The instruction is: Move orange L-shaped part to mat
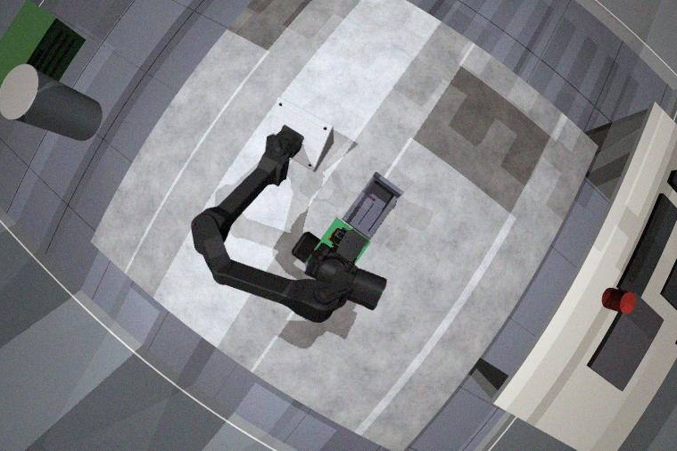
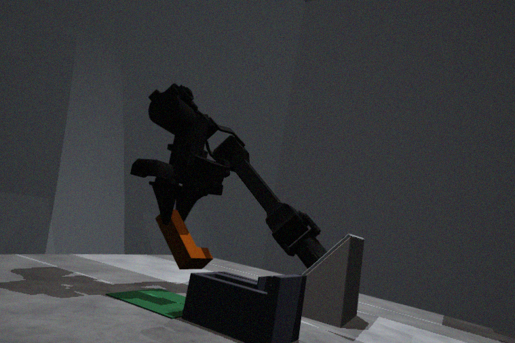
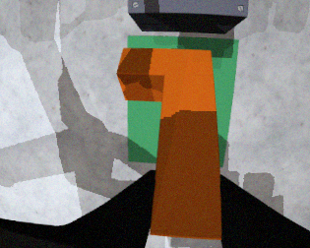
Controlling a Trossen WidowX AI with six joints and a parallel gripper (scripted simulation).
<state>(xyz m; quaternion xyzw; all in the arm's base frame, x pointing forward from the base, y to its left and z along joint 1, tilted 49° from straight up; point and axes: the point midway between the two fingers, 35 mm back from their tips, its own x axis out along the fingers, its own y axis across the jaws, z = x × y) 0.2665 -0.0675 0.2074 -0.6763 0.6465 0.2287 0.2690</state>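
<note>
Now: gripper tip 140 mm above the green mat and 20 mm to the right of it. From my gripper tip the other things lie so: orange L-shaped part (30 mm to the left, 30 mm below, 10 mm behind).
</note>
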